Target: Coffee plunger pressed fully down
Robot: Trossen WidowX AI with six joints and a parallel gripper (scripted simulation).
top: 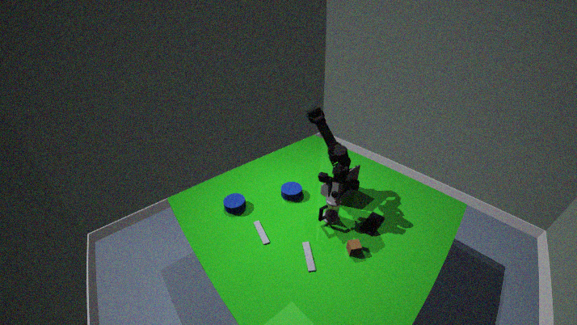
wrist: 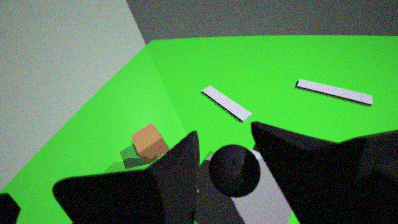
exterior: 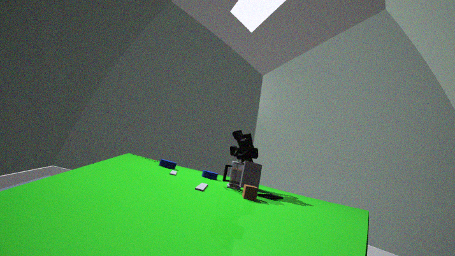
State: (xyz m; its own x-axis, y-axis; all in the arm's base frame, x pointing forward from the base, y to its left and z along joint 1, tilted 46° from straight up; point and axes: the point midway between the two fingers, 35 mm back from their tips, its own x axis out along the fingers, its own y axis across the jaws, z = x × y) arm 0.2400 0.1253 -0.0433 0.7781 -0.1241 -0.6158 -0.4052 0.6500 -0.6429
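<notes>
The coffee press lies 9 cm below my gripper tip, 2 cm to the right of it and 2 cm behind it. The rest, counted from my gripper tip: brown cube 17 cm to the left, 16 cm below, 3 cm ahead; then dark flat slab 18 cm below, 17 cm behind, 14 cm to the left.
</notes>
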